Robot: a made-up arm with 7 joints.
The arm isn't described. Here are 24 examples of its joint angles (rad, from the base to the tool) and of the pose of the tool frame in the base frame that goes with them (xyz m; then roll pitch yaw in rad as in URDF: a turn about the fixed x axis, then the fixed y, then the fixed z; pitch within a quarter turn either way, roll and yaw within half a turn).
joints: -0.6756 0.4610 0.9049 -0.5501 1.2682 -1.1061 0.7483
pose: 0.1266 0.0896 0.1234 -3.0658 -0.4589 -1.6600
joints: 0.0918 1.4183 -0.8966 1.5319 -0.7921 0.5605 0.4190
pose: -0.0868 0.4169 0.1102 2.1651 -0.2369 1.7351
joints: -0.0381 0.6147 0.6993 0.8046 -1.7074 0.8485 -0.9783
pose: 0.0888 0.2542 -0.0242 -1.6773 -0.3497 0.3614
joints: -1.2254 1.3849 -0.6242 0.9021 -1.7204 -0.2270 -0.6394
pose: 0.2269 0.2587 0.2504 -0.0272 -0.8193 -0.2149
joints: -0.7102 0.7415 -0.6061 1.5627 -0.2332 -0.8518 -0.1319
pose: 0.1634 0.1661 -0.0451 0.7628 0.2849 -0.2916
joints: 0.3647 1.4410 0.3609 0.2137 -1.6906 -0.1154 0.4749
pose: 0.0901 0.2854 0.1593 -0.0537 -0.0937 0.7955
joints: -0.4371 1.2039 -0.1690 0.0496 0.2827 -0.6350 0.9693
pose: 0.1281 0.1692 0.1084 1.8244 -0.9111 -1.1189
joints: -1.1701 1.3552 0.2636 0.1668 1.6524 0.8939 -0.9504
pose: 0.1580 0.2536 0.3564 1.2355 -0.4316 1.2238
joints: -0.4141 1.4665 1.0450 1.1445 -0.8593 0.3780 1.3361
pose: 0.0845 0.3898 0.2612 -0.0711 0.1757 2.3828
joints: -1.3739 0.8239 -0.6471 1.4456 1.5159 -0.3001 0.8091
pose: 0.2959 0.1667 0.0999 2.4432 0.1887 -0.4508
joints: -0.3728 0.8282 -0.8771 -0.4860 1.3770 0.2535 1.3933
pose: 0.0491 0.0418 0.0293 2.7652 -0.8421 -1.9773
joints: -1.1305 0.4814 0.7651 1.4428 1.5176 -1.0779 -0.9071
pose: 0.2567 0.0773 0.0558 0.6360 0.5585 -1.4468
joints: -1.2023 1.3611 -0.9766 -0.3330 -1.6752 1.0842 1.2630
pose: 0.1682 0.1070 0.1364 0.9980 0.3771 0.3502
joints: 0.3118 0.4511 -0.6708 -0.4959 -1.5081 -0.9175 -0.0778
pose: -0.0499 0.0412 0.0560 -1.3701 -0.1182 0.4402
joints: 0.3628 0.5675 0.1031 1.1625 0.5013 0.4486 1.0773
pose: -0.1476 0.2009 -0.0964 2.4123 0.1888 1.1503
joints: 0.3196 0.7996 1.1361 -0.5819 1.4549 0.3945 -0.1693
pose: 0.0263 0.2217 0.1655 2.4007 -0.6142 0.5572
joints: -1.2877 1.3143 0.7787 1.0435 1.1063 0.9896 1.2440
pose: 0.1473 0.3597 0.3020 0.7323 -0.8031 2.5697
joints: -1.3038 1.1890 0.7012 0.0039 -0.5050 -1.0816 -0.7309
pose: 0.1031 0.1579 0.3072 2.9006 -0.1973 -1.9351
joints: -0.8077 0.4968 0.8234 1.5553 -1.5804 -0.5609 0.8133
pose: 0.1845 0.1822 -0.0189 -0.0906 0.9680 2.5688
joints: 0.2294 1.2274 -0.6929 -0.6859 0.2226 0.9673 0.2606
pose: -0.0255 0.1291 0.0319 1.3474 0.8150 -0.1452
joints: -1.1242 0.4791 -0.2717 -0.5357 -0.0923 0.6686 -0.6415
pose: 0.1693 -0.0598 0.1849 0.8642 -0.1815 -1.3346
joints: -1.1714 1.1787 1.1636 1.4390 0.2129 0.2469 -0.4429
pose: 0.2156 0.3453 0.2262 -0.3521 -0.1376 0.5597
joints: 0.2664 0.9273 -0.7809 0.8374 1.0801 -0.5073 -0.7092
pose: -0.1606 0.2080 -0.0425 -1.1530 0.4921 3.0960
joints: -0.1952 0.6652 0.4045 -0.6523 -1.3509 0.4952 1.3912
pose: 0.0907 0.1020 0.1209 -0.3053 0.0572 0.8454
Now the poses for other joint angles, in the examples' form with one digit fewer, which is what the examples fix.
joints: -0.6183 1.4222 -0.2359 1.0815 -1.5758 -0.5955 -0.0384
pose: 0.147 0.325 0.191 -0.132 -0.807 0.877
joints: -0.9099 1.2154 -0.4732 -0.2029 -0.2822 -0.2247 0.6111
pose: 0.165 0.108 0.167 1.258 -0.896 -0.874
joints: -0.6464 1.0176 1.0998 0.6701 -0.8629 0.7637 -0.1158
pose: 0.174 0.328 0.197 -0.762 -0.176 0.642
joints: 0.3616 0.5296 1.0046 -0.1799 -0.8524 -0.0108 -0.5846
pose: 0.008 0.195 0.096 0.138 -0.454 0.059
